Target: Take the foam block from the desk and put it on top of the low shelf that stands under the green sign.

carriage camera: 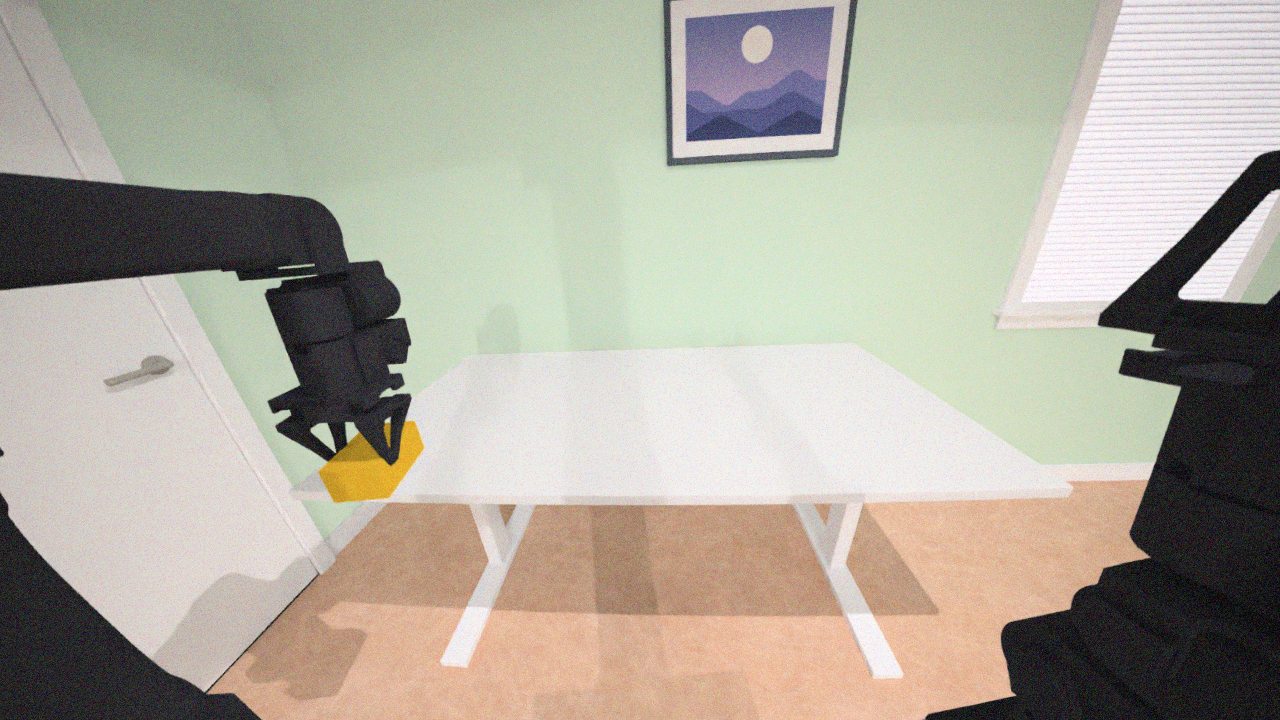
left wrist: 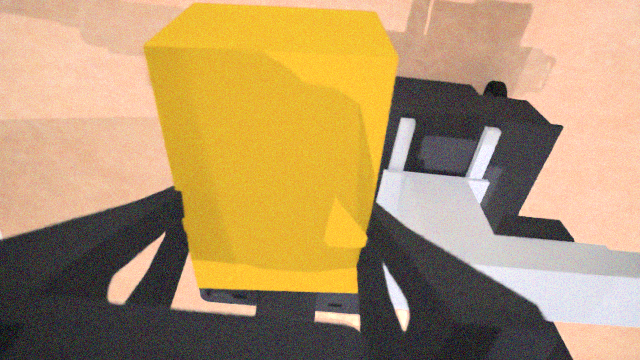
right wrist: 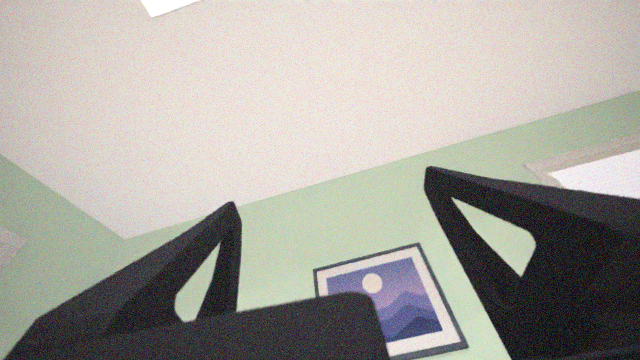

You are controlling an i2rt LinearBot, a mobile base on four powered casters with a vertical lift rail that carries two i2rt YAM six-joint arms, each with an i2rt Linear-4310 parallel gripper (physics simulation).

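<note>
The yellow foam block is held between the fingers of my left gripper, at the left of the carriage view. In the left wrist view the floor shows behind the block. The white desk stands in the middle of the carriage view; the block overlaps its front left corner in the picture. My right gripper is open and empty, raised and facing the upper wall and ceiling; its arm shows at the right of the carriage view. The low shelf and the green sign do not show in these views.
A white door with a lever handle is at the left. A framed mountain picture hangs on the green wall. A window with blinds is at the right. The robot's own base shows in the left wrist view.
</note>
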